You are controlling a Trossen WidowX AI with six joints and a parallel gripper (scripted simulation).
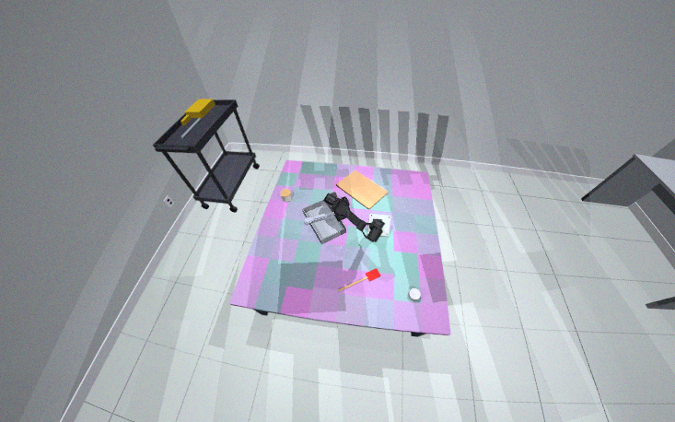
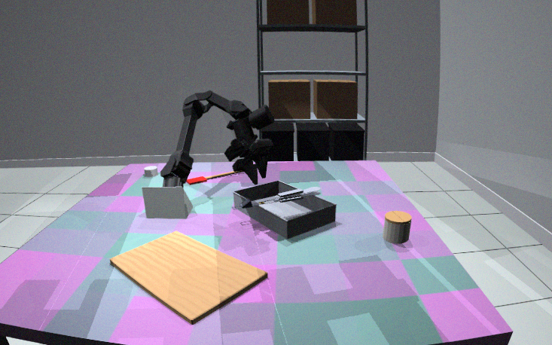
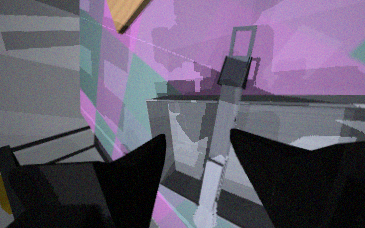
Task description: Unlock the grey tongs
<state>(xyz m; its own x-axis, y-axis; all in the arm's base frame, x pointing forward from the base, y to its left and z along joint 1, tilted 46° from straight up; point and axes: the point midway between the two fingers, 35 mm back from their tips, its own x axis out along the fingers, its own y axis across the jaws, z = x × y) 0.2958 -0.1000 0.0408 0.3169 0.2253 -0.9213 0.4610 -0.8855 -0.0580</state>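
The roasting tin lies 7 cm ahead of my gripper tip, 4 cm to the left of it and 10 cm below it. Round my gripper tip: red spatula 23 cm behind, 44 cm to the left, 12 cm below; then wooden board 19 cm behind, 31 cm to the right, 12 cm below; then cork-lidded jar 40 cm ahead, 15 cm to the right, 10 cm below.
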